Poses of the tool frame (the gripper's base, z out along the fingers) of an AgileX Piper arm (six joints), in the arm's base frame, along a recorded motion.
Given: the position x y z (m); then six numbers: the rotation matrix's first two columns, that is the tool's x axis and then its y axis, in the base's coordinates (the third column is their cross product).
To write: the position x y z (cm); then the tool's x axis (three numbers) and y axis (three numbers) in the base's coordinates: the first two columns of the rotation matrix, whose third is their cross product. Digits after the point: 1 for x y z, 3 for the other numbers.
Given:
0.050 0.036 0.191 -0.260 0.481 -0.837 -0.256 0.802 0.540
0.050 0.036 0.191 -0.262 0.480 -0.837 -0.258 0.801 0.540
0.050 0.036 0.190 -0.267 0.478 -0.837 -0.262 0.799 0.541
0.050 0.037 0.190 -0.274 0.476 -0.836 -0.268 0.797 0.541
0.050 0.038 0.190 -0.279 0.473 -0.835 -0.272 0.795 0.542
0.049 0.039 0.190 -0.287 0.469 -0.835 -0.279 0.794 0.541
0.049 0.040 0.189 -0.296 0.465 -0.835 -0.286 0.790 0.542
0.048 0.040 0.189 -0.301 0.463 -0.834 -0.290 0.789 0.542
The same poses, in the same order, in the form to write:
5.0 3.6 19.1 -0.260 0.481 -0.837 -0.256 0.802 0.540
5.0 3.6 19.1 -0.262 0.480 -0.837 -0.258 0.801 0.540
5.0 3.6 19.0 -0.267 0.478 -0.837 -0.262 0.799 0.541
5.0 3.7 19.0 -0.274 0.476 -0.836 -0.268 0.797 0.541
5.0 3.8 19.0 -0.279 0.473 -0.835 -0.272 0.795 0.542
4.9 3.9 19.0 -0.287 0.469 -0.835 -0.279 0.794 0.541
4.9 4.0 18.9 -0.296 0.465 -0.835 -0.286 0.790 0.542
4.8 4.0 18.9 -0.301 0.463 -0.834 -0.290 0.789 0.542

